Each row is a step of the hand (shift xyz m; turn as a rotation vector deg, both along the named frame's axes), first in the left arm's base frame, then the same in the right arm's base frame.
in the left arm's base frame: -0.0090 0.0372 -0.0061 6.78 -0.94 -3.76
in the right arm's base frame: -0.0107 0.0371 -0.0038 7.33 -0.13 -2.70
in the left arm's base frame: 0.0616 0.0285 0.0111 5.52 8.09 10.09
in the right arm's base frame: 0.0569 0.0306 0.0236 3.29 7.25 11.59
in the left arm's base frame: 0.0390 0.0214 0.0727 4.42 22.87 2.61
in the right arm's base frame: 0.0257 0.0156 0.0798 2.27 22.67 5.52
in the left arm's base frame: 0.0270 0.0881 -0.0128 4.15 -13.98 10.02
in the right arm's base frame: 0.0221 0.0904 0.0004 3.58 -14.73 9.13
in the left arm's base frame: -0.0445 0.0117 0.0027 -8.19 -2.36 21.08
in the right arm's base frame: -0.0451 0.0088 -0.0033 -11.13 -5.11 19.16
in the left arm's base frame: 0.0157 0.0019 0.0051 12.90 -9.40 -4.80
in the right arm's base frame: 0.0145 0.0022 0.0077 14.14 -8.07 -3.57
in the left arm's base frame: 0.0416 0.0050 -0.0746 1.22 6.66 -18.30
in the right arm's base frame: 0.0521 0.0155 -0.0661 3.52 8.67 -17.12
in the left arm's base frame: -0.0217 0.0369 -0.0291 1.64 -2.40 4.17
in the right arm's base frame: -0.0196 0.0385 -0.0284 1.15 -2.74 4.12
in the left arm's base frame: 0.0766 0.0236 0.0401 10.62 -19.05 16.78
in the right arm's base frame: 0.0676 0.0234 0.0540 9.29 -20.12 16.31
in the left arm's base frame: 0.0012 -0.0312 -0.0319 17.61 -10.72 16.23
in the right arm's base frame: 0.0084 -0.0274 -0.0342 15.65 -11.40 17.71
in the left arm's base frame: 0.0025 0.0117 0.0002 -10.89 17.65 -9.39
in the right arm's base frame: 0.0016 0.0117 0.0017 -10.59 17.91 -9.23
